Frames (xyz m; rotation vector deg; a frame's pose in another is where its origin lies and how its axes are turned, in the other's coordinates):
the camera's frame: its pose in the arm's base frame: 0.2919 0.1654 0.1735 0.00 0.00 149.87
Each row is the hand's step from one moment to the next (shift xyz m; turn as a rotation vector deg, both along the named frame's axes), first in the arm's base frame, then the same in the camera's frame.
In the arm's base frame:
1: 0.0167 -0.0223 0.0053 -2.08 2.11 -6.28
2: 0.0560 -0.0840 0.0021 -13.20 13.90 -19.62
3: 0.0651 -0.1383 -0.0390 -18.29 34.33 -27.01
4: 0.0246 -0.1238 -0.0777 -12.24 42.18 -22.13
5: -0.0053 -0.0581 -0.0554 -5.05 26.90 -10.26
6: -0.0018 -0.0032 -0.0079 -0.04 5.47 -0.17
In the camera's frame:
1: -0.0256 0.0109 0.0053 2.86 -0.78 -6.28
2: -0.0906 0.0445 0.0021 18.39 -5.40 -19.62
3: -0.1257 0.0869 -0.0390 33.05 -20.51 -27.01
4: -0.0834 0.0947 -0.0777 31.76 -30.34 -22.13
5: -0.0246 0.0529 -0.0554 17.87 -20.73 -10.26
6: 0.0000 0.0037 -0.0079 2.78 -4.71 -0.17

